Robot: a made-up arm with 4 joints.
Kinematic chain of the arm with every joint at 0, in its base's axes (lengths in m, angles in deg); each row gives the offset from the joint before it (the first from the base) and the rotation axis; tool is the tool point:
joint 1: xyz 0 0 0.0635 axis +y
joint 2: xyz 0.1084 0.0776 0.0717 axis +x
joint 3: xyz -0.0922 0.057 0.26 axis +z
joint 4: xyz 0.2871 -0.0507 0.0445 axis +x
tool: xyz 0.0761 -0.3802 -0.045
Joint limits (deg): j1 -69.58..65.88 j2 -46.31..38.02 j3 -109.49..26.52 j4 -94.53..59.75
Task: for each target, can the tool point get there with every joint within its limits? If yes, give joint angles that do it. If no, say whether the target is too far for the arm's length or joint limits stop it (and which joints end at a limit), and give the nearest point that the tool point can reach.
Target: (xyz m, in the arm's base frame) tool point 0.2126 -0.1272 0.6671
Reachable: yes | joints -14.03 -27.94 -3.46 -7.95
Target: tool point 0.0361 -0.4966 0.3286
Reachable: yes | joints -25.43 19.13 -26.69 -10.86
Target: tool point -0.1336 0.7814 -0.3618
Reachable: no: joint limits stop it (at a limit: joint 1, joint 2, joint 3) | nearest point -0.5984 0.2656 -0.2502 | short by 0.703 m
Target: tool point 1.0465 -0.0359 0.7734
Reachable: no: too far | nearest point 0.7096 0.0031 0.5449 | short by 0.409 m
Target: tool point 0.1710 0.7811 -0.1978
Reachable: no: joint limits stop it (at a limit: joint 1, joint 2, joint 3, joint 4) | nearest point 0.5440 0.6853 -0.0988 | short by 0.398 m
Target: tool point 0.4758 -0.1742 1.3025
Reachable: no: too far | nearest point 0.3031 -0.0770 0.8529 | short by 0.491 m
